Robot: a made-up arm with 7 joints.
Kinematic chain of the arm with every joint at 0, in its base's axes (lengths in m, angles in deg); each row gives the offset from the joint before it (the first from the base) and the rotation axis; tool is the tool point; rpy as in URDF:
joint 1: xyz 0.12 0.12 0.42 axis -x
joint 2: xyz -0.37 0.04 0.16 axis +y
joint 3: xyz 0.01 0 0.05 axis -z
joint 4: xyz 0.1 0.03 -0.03 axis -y
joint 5: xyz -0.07 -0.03 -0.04 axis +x
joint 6: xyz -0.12 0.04 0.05 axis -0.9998 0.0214 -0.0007
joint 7: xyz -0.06 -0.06 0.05 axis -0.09 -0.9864 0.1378
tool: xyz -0.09 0.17 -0.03 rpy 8.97 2 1.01
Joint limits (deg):
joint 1: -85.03..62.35
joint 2: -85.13..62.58
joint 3: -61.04..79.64
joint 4: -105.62..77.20
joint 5: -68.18..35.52
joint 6: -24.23..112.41
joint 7: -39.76..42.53
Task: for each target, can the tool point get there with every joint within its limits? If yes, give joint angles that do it. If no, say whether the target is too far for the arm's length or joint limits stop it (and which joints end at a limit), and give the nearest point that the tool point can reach.
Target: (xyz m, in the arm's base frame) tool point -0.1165 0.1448 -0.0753
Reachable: no: joint limits stop it (at a limit: joint 4, joint 5, joint 7) | nearest point -0.1431 0.1365 0.0909 | short by 0.169 m
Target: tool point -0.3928 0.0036 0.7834
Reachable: yes | joints -37.62 51.13 -1.59 -16.70 -23.39 41.36 15.36
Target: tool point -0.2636 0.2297 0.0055
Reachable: no: joint limits stop it (at a limit: joint 4, joint 5, joint 7) | nearest point -0.2619 0.2065 0.0932 | short by 0.091 m
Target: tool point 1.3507 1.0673 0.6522
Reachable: no: too far | nearest point 0.1607 0.4817 0.5094 | short by 1.334 m
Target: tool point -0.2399 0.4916 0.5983
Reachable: yes | joints 8.58 27.21 41.70 -13.71 -41.05 -7.38 -31.97
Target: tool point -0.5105 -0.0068 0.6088
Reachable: yes | joints -49.56 -22.81 4.00 -41.24 -41.43 79.31 16.28
